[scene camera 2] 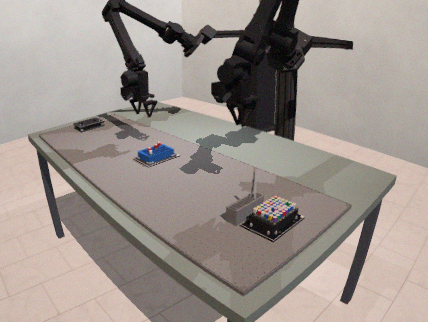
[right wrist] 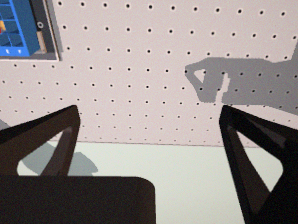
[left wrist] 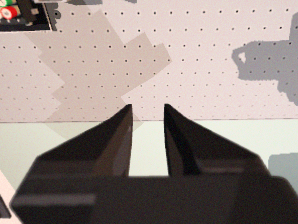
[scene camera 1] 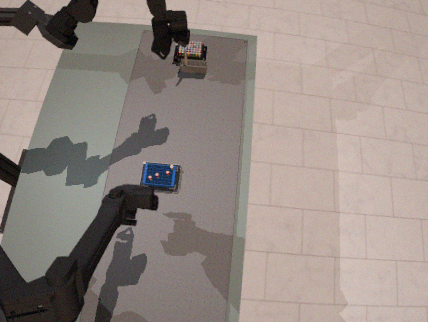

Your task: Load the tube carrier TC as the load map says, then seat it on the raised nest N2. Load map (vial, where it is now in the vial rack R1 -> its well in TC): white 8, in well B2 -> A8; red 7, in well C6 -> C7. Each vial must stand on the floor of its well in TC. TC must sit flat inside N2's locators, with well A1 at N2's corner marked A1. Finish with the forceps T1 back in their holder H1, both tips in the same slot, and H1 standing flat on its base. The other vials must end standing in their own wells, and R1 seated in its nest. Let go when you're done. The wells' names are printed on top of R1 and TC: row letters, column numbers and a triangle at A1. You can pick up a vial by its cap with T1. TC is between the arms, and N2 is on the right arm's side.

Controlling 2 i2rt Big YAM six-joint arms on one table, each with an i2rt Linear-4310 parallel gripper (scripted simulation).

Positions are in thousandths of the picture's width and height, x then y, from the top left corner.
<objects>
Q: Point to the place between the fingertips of my left gripper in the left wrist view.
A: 498, 498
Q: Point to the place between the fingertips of my right gripper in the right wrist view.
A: At 502, 507
</objects>
